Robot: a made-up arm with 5 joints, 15 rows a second.
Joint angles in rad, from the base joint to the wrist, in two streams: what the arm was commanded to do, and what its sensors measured. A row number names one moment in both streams.
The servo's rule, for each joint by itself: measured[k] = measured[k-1] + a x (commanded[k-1-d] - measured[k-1]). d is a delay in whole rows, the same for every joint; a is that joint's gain. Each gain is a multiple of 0.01, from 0.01 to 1. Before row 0 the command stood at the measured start. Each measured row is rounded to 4 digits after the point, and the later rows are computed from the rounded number. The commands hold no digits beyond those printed.
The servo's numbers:
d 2
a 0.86 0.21 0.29 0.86 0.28
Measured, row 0:
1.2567 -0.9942 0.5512 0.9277 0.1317
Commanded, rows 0 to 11:
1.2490 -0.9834 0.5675 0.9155 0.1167
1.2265 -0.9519 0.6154 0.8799 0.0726
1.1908 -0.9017 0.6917 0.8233 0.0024
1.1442 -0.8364 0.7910 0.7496 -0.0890
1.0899 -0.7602 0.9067 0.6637 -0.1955
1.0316 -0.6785 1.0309 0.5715 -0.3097
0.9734 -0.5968 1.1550 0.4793 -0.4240
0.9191 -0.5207 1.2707 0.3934 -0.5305
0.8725 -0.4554 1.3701 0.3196 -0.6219
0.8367 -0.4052 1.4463 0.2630 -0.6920
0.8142 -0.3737 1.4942 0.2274 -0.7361
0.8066 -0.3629 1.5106 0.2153 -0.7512
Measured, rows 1 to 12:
1.2567 -0.9942 0.5512 0.9277 0.1317
1.2567 -0.9942 0.5512 0.9277 0.1317
1.2501 -0.9919 0.5559 0.9172 0.1275
1.2298 -0.9835 0.5732 0.8851 0.1121
1.1963 -0.9663 0.6076 0.8320 0.0814
1.1515 -0.9390 0.6608 0.7611 0.0337
1.0985 -0.9015 0.7321 0.6773 -0.0305
1.0410 -0.8547 0.8188 0.5863 -0.1087
0.9829 -0.8005 0.9163 0.4943 -0.1970
0.9280 -0.7417 1.0191 0.4075 -0.2904
0.8803 -0.6816 1.1209 0.3319 -0.3832
0.8428 -0.6236 1.2153 0.2726 -0.4697

